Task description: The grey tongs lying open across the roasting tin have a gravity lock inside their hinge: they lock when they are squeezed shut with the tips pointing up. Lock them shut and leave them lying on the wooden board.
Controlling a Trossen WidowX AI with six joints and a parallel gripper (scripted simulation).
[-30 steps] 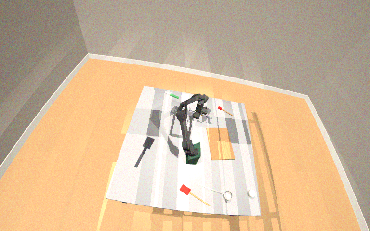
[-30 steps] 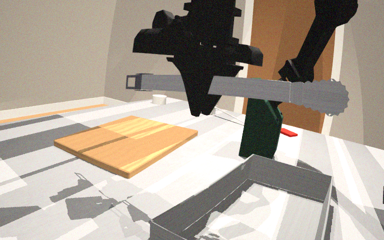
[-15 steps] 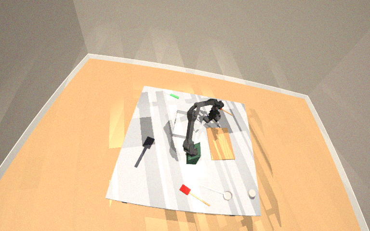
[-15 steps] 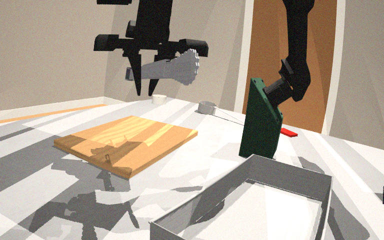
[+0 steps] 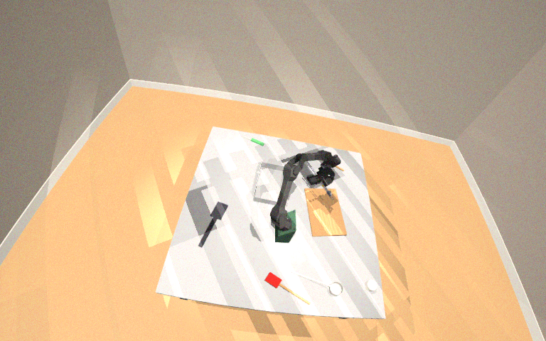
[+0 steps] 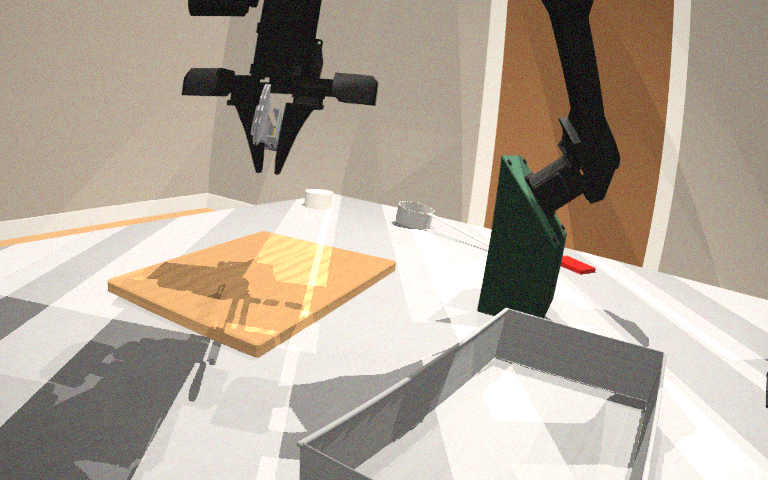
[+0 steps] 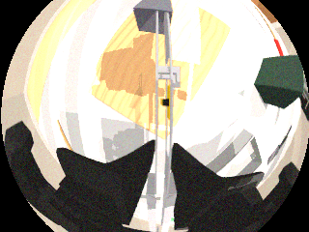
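Now: the wooden board 15 cm below my gripper tip, 12 cm behind it and 9 cm to the right of it. From my gripper tip the other things lie so: grey roasting tin: 29 cm to the left, 13 cm below, 7 cm ahead; then red-tipped tool: 32 cm ahead, 20 cm to the right, 15 cm below; then green-handled tool: 50 cm ahead, 42 cm to the left, 15 cm below.
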